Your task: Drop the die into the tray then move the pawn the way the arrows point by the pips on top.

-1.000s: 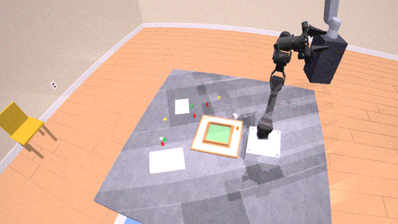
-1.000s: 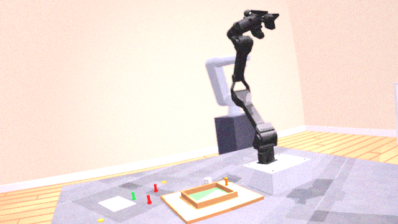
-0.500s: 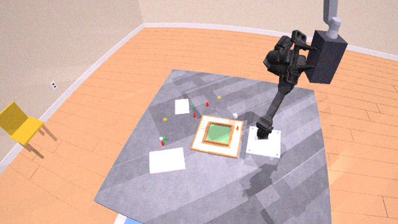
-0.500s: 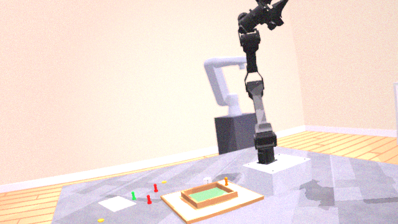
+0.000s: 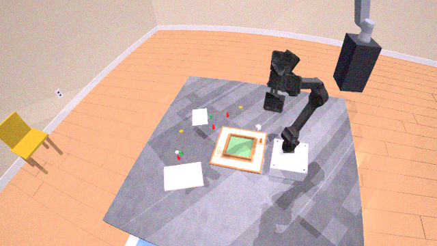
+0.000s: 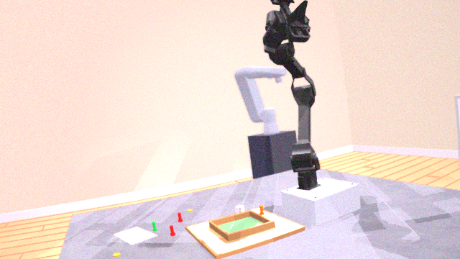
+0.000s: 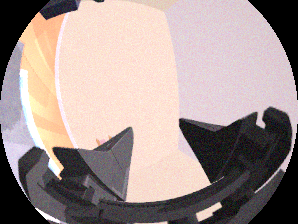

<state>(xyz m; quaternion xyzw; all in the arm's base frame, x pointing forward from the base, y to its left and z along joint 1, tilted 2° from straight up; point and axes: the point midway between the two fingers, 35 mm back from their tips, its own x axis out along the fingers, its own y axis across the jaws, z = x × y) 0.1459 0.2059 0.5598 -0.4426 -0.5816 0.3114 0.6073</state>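
Right now my gripper tip is 1 cm past the white die, 44 cm to the left of it and 65 cm above it. Also, from my gripper tip: green dice tray (10 cm ahead, 28 cm to the right, 65 cm below); then orange pawn (2 cm behind, 32 cm to the right, 63 cm below).
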